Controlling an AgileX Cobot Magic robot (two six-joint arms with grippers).
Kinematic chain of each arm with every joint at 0, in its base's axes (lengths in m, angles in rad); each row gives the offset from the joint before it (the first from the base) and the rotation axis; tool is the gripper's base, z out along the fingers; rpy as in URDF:
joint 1: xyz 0 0 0.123 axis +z
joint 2: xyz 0 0 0 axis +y
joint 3: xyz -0.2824 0 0.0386 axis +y
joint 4: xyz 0.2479 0 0.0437 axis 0.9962 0 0.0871
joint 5: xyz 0 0 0 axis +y
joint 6: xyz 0.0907 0 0.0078 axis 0.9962 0 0.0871
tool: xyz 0 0 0 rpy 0 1.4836 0
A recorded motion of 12 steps. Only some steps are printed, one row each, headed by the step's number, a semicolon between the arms.
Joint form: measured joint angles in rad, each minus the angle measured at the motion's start. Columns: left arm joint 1, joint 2, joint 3, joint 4, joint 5, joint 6; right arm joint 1, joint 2, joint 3, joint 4, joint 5, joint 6.
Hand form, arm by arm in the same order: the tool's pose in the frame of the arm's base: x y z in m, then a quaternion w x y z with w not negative. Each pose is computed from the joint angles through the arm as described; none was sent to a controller.
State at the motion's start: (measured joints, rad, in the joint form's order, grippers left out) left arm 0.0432 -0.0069 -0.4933 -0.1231 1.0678 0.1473; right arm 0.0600 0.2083 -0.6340 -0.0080 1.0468 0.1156
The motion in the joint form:
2: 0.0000 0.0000 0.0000 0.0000 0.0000 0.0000; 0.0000 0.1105 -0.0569 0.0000 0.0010 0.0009
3: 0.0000 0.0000 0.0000 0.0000 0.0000 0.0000; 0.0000 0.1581 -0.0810 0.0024 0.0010 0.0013
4: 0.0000 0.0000 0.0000 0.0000 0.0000 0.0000; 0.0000 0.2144 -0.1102 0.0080 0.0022 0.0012
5: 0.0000 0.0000 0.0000 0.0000 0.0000 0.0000; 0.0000 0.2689 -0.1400 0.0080 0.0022 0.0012
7: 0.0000 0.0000 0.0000 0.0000 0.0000 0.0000; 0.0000 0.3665 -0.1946 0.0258 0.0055 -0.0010
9: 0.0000 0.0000 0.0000 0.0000 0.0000 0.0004; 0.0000 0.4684 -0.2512 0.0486 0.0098 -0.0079
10: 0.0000 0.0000 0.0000 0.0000 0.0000 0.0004; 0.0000 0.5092 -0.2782 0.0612 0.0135 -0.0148
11: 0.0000 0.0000 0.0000 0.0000 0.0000 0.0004; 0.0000 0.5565 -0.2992 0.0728 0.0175 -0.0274
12: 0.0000 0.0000 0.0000 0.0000 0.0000 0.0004; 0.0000 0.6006 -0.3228 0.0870 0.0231 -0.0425
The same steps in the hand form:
2: -0.0053 -0.0100 0.2752 0.52110 0.04699 0.85212 -0.01195; 0.0346 0.0014 0.3284 0.47015 0.02478 0.88144 0.03759
3: -0.0053 -0.0100 0.2752 0.52110 0.04699 0.85212 -0.01195; 0.0426 0.0021 0.3336 0.45969 0.02512 0.88691 0.03796
4: -0.0053 -0.0100 0.2752 0.52110 0.04699 0.85212 -0.01195; 0.0525 0.0032 0.3394 0.44689 0.02538 0.89335 0.03961
5: -0.0053 -0.0100 0.2752 0.52110 0.04699 0.85212 -0.01195; 0.0626 0.0038 0.3450 0.43586 0.02553 0.89882 0.03863
7: -0.0053 -0.0100 0.2752 0.52110 0.04699 0.85212 -0.01195; 0.0816 0.0063 0.3540 0.41426 0.02560 0.90868 0.04516
9: -0.0053 -0.0100 0.2752 0.52110 0.04716 0.85211 -0.01185; 0.1029 0.0094 0.3612 0.39081 0.02413 0.91862 0.05310
10: -0.0053 -0.0100 0.2752 0.52110 0.04716 0.85211 -0.01185; 0.1116 0.0109 0.3647 0.38241 0.02184 0.92196 0.05732
11: -0.0053 -0.0100 0.2752 0.52110 0.04716 0.85211 -0.01185; 0.1222 0.0125 0.3652 0.36830 0.01713 0.92764 0.05957
12: -0.0053 -0.0100 0.2752 0.52110 0.04716 0.85211 -0.01185; 0.1321 0.0143 0.3664 0.35607 0.01134 0.93227 0.06296

